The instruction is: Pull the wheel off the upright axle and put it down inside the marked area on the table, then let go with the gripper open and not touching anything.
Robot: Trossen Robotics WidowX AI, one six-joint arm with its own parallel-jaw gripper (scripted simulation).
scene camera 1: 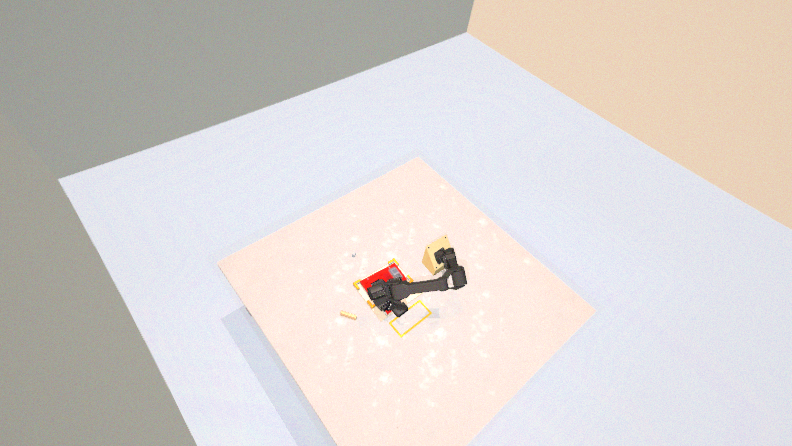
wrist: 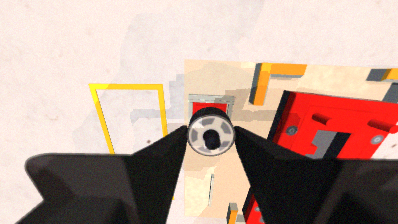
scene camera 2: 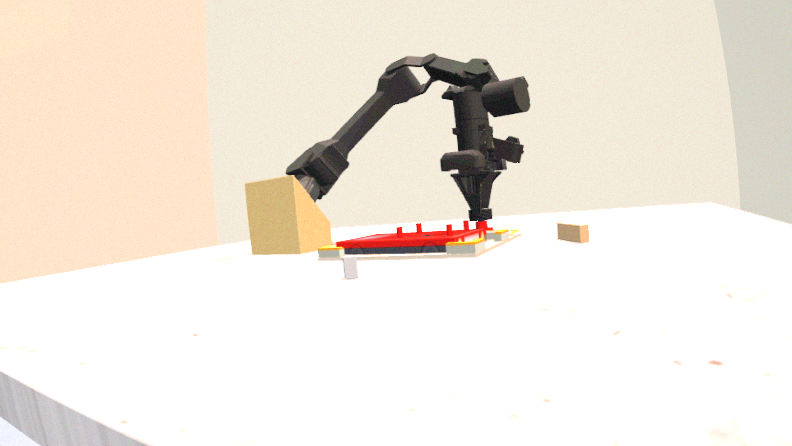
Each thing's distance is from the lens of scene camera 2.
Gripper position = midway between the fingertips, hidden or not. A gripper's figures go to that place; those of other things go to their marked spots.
my gripper [scene camera 2: 480,214]: 0.81 m
red plate [scene camera 2: 419,242]: 0.66 m
